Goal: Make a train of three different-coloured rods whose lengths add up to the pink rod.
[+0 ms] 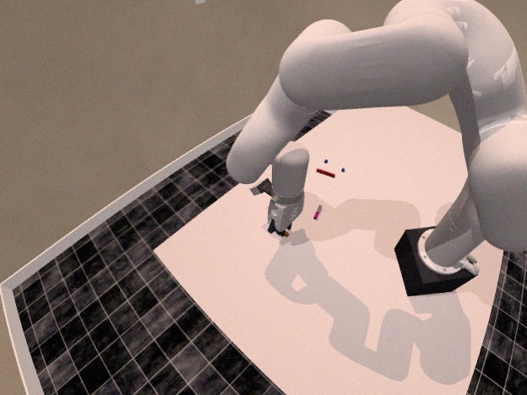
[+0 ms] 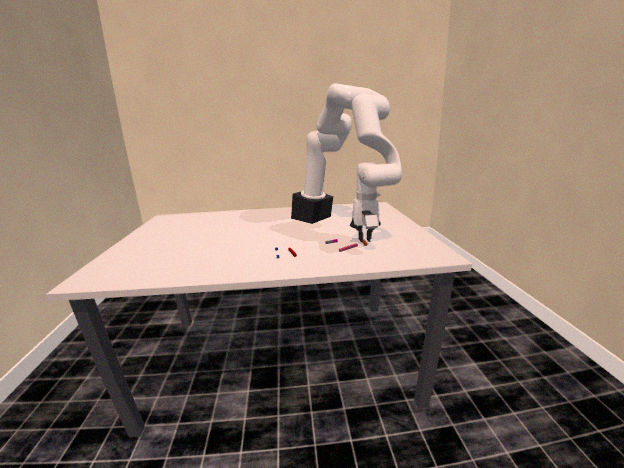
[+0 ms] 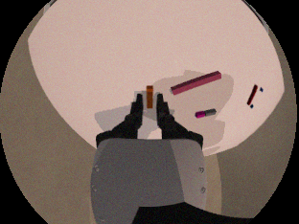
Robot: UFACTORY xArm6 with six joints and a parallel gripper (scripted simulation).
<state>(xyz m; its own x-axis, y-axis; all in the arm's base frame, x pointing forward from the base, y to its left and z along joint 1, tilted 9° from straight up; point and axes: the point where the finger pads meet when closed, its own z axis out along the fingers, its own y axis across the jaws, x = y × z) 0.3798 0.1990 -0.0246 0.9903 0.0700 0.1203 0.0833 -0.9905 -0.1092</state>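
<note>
Now: the orange rod 30 mm below my hand. The rest, counted from my hand: magenta rod 30 mm behind, 120 mm to the right, 30 mm below; grey rod 20 mm behind, 140 mm to the right, 30 mm below; pink rod 40 mm ahead, 70 mm to the right, 30 mm below.
</note>
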